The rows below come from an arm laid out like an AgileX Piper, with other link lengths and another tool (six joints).
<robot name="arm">
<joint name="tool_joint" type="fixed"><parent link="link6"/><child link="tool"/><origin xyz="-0.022 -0.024 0.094" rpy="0 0.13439 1.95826"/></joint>
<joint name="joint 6" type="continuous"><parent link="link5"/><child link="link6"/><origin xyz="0 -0.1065 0" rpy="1.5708 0 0"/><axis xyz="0 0 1"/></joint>
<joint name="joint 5" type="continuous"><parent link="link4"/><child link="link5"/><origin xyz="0 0 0" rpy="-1.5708 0 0"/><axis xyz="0 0 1"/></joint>
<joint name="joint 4" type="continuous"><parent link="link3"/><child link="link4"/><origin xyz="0.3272 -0.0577 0" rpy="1.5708 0 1.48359"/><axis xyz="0 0 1"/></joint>
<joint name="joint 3" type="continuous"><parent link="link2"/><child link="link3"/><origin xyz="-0.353 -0.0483 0" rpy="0 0 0"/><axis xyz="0 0 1"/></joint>
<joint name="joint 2" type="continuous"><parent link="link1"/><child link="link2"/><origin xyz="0 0 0" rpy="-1.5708 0 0"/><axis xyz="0 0 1"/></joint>
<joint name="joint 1" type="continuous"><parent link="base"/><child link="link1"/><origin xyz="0 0 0.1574" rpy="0 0 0"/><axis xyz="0 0 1"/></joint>
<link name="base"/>
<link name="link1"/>
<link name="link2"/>
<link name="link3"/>
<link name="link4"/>
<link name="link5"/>
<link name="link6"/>
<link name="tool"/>
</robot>
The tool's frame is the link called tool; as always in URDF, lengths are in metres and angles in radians. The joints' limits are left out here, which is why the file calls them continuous.
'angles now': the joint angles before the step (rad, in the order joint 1, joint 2, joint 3, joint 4, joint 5, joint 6). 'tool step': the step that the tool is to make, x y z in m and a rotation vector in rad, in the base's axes. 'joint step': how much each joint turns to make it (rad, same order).
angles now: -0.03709 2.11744 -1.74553 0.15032 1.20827 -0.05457
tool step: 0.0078 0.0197 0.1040 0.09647 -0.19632 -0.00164
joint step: -0.00007 -0.12679 -0.07093 0.10811 0.00840 -0.01731
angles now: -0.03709 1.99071 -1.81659 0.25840 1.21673 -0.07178
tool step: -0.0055 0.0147 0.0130 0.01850 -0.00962 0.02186
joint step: 0.01813 -0.02278 -0.00012 0.01890 0.01467 -0.00138
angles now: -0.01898 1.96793 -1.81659 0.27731 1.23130 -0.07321
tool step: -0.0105 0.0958 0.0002 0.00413 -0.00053 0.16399
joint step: 0.16157 -0.00008 0.00005 0.00490 0.00001 -0.00295
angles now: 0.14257 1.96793 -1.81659 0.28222 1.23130 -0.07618
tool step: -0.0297 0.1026 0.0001 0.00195 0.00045 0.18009
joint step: 0.18025 0.00006 -0.00022 0.00198 0.00013 0.00007
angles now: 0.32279 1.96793 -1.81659 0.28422 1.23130 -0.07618
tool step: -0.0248 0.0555 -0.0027 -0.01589 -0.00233 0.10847
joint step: 0.10763 0.00340 0.00071 -0.01567 -0.00046 0.00008
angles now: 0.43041 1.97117 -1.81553 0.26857 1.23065 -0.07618
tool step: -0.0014 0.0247 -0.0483 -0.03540 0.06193 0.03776
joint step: 0.04015 0.08215 -0.00021 -0.00460 -0.01117 -0.00005
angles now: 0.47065 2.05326 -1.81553 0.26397 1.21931 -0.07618
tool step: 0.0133 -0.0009 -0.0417 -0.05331 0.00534 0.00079
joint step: 0.00326 0.06874 0.00422 -0.04379 -0.04525 -0.00006
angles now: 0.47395 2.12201 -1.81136 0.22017 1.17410 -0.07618
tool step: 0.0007 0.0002 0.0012 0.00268 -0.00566 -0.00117
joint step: -0.00006 -0.00206 0.00094 0.00006 -0.00525 -0.00003
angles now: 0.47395 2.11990 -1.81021 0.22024 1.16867 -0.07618
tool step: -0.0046 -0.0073 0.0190 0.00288 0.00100 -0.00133
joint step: -0.00896 -0.03187 -0.00414 0.00144 0.03650 -0.00009
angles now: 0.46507 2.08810 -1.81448 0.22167 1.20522 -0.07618
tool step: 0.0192 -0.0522 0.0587 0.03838 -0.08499 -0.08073
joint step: -0.09361 -0.08402 -0.02206 0.00244 0.01535 -0.01026
